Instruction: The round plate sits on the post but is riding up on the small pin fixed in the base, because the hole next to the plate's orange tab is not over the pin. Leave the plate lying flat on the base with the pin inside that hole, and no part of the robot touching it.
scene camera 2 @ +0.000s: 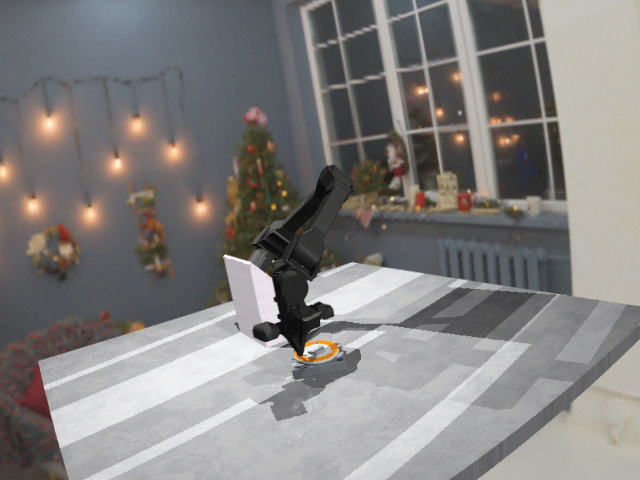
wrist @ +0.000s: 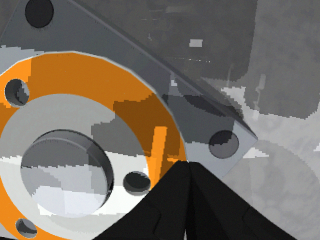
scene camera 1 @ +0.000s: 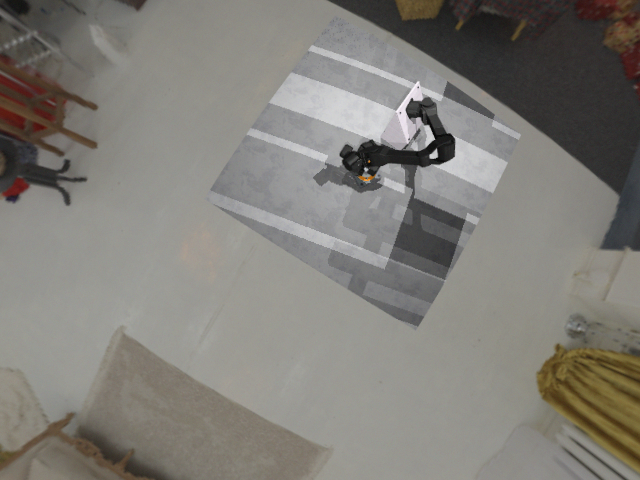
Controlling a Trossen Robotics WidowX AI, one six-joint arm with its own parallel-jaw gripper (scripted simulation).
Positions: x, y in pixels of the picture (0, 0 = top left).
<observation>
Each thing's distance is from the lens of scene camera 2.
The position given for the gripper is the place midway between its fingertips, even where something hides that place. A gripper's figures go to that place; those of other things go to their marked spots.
gripper (scene camera 2: 300, 355): 124 cm
base (scene camera 2: 300, 370): 122 cm
</observation>
